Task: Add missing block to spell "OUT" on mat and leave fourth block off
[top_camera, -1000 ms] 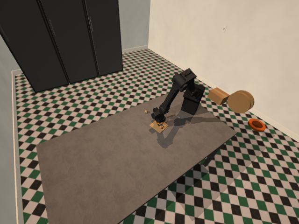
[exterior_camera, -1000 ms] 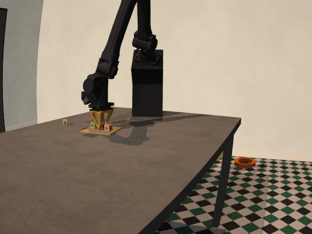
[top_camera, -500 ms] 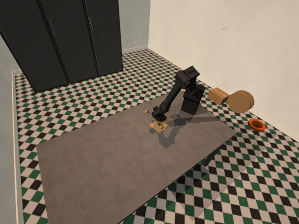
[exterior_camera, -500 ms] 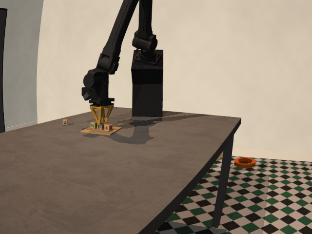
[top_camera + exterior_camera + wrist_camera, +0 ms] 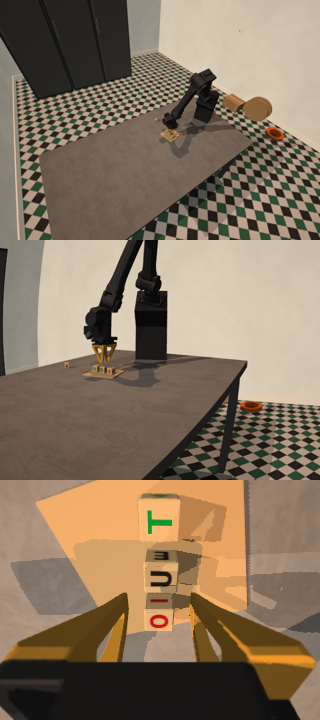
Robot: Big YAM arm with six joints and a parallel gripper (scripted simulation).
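The tan mat lies 1 cm to the right of my hand and 5 cm below it.
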